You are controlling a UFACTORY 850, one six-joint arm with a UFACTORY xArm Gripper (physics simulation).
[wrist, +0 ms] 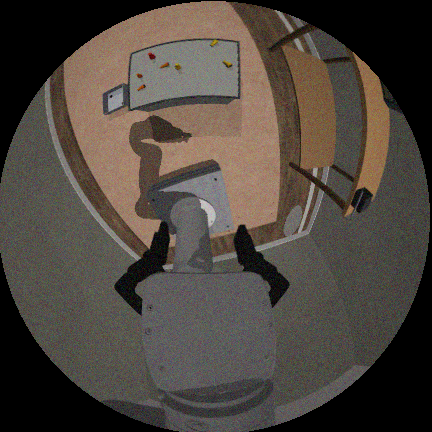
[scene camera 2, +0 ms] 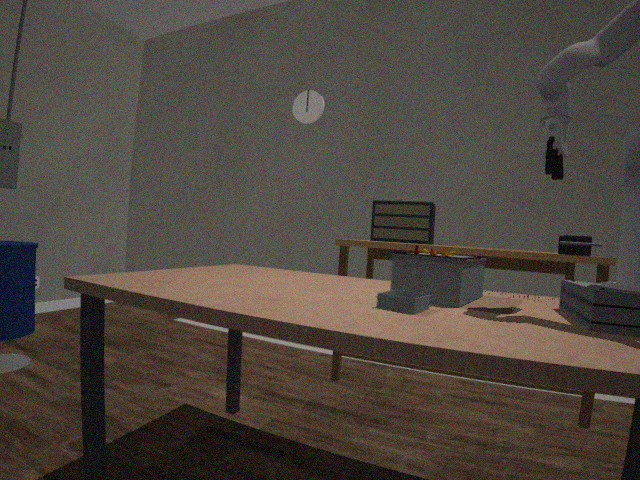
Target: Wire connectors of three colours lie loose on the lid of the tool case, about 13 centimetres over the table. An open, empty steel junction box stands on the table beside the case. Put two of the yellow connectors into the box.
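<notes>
The tool case [scene camera 2: 421, 279] [wrist: 195, 82] stands on the table with loose connectors on its lid. In the wrist view, one yellow connector [wrist: 214, 43] is near the lid's far edge, another yellow connector [wrist: 227, 64] near the right edge, and a third yellow connector [wrist: 178, 66] near the middle. Orange connectors [wrist: 164, 65] [wrist: 139, 75] [wrist: 141, 87] and a red connector [wrist: 152, 56] lie on the left half. The open junction box [scene camera 2: 403, 302] [wrist: 107, 104] stands beside the case, with no connector visible inside. My gripper [scene camera 2: 554, 173] [wrist: 202, 230] is open and empty, high above the table, away from the case.
The robot's grey base plinth [scene camera 2: 610, 307] [wrist: 220, 197] stands on the table [scene camera 2: 310, 304] [wrist: 255, 165]. A wooden bench [scene camera 2: 516, 254] [wrist: 375, 135] is behind, bearing a drawer cabinet [scene camera 2: 402, 222] and a black box [scene camera 2: 574, 245] [wrist: 361, 199]. The arm's shadow falls on the table between case and plinth.
</notes>
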